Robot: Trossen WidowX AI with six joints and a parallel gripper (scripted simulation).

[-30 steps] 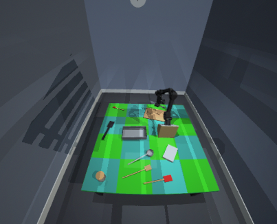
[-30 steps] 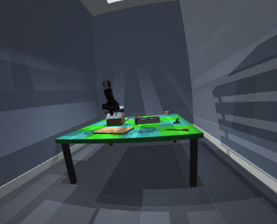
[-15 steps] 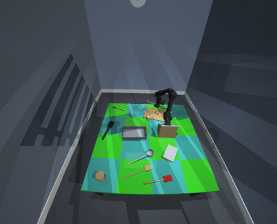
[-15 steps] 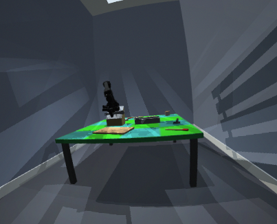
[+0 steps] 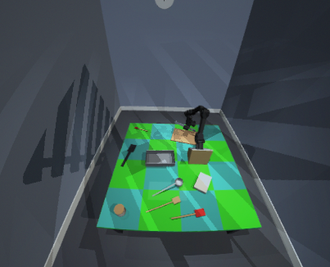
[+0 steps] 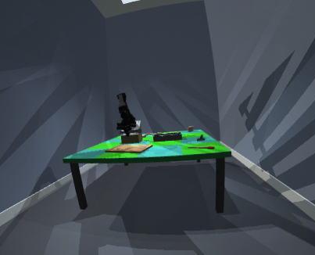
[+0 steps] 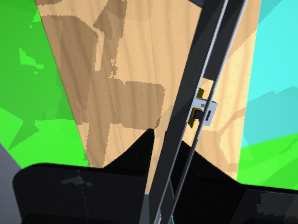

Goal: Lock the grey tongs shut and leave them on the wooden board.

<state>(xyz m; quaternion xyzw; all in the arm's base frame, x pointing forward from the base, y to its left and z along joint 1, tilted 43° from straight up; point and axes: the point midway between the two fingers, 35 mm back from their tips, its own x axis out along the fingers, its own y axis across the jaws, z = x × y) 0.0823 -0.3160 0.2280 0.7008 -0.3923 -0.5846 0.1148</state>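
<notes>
Now: the wooden board 11 cm below my gripper tip. Round my gripper tip: grey roasting tin 39 cm to the left, 30 cm ahead, 9 cm below; then white block 64 cm to the left, 12 cm behind, 10 cm below; then red brush 63 cm ahead, 11 cm below, 10 cm to the right.
</notes>
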